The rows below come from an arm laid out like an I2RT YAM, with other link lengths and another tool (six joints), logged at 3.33 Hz.
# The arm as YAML. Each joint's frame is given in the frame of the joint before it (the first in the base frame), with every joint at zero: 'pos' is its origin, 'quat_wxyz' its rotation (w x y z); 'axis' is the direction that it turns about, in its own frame. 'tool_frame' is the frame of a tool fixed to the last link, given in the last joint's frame.
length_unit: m
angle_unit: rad
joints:
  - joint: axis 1
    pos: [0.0, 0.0, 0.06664]
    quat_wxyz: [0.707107, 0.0, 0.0, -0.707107]
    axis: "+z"
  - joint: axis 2
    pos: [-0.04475, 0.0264, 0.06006]
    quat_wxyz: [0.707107, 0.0, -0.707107, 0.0]
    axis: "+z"
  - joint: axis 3
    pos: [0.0, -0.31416, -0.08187]
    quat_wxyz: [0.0, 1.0, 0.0, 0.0]
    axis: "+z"
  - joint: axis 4
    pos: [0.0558, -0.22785, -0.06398]
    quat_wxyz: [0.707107, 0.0, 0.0, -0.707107]
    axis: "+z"
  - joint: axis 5
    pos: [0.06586, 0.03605, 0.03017]
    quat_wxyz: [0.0, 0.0, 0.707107, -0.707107]
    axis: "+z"
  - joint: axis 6
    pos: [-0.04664, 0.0, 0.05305]
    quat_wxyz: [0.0, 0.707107, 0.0, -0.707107]
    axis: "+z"
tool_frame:
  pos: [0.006, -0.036, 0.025]
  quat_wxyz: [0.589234, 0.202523, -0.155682, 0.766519]
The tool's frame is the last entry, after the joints.
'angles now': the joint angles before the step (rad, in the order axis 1, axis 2, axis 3, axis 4, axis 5, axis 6). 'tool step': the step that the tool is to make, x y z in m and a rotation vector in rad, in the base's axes. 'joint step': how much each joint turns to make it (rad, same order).
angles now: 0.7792 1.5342 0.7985 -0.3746 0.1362 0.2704
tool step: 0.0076 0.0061 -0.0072 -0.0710 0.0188 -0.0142
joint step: 0.0080 0.0611 0.0472 -0.0502 0.0429 0.0048
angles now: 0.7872 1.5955 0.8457 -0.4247 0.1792 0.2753
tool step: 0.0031 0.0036 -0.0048 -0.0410 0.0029 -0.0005
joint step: 0.0083 0.0322 0.0211 -0.0197 0.0281 -0.0018
